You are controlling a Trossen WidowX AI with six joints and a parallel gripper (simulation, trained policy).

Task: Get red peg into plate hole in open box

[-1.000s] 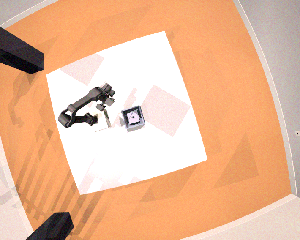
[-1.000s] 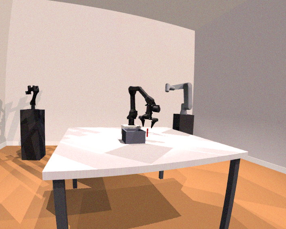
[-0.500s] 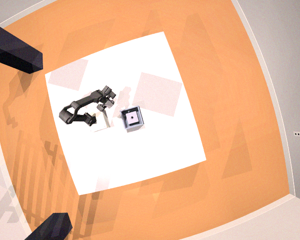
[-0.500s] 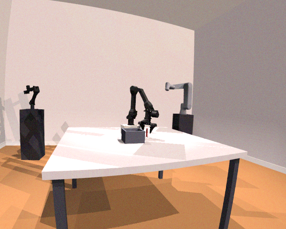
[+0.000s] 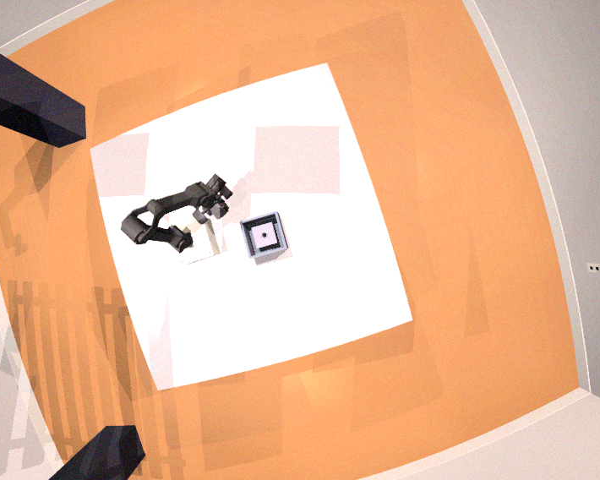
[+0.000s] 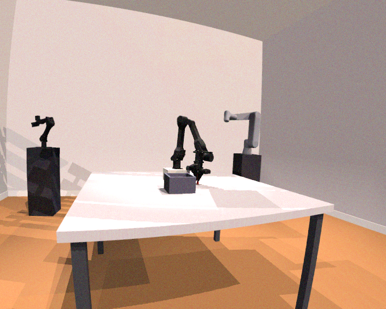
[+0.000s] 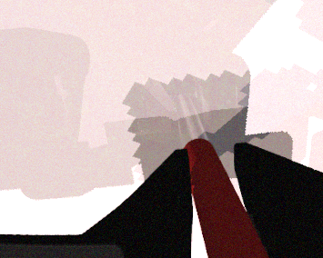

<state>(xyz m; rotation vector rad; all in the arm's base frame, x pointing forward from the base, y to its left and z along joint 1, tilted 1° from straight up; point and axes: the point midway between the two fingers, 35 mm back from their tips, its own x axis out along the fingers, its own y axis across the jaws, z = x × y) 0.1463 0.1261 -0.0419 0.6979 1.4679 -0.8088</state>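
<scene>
Right now the pale plate is 19 cm ahead of my gripper tip, 16 cm to the right of it and 3 cm above it. The rest, counted from my gripper tip: red peg 2 cm above, 1 cm to the left; then grey box 19 cm ahead, 16 cm to the right, 1 cm above.
</scene>
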